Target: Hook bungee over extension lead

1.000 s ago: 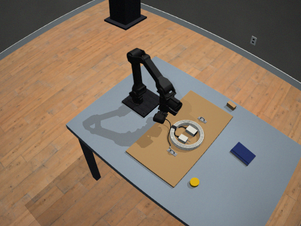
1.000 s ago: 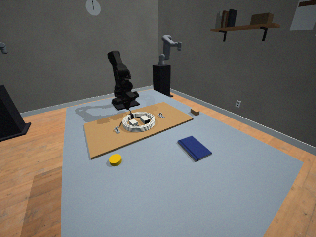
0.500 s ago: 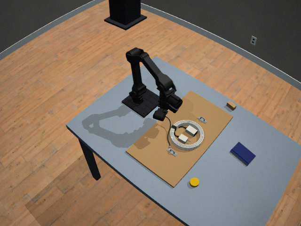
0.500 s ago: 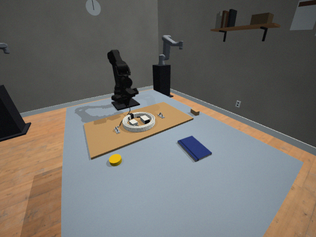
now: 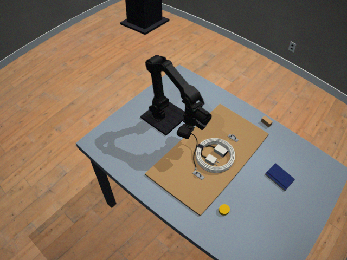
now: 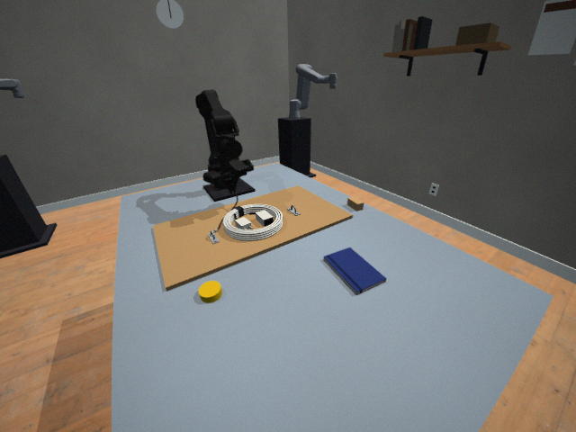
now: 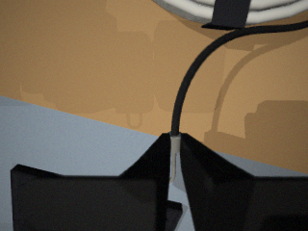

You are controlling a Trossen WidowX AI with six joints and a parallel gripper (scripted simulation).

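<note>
Now: the extension lead coil 17 cm ahead of my hand and 7 cm below it. Round my hand: yellow disc: 38 cm ahead, 21 cm to the right, 9 cm below; small wooden block: 39 cm to the left, 27 cm ahead, 9 cm below.
</note>
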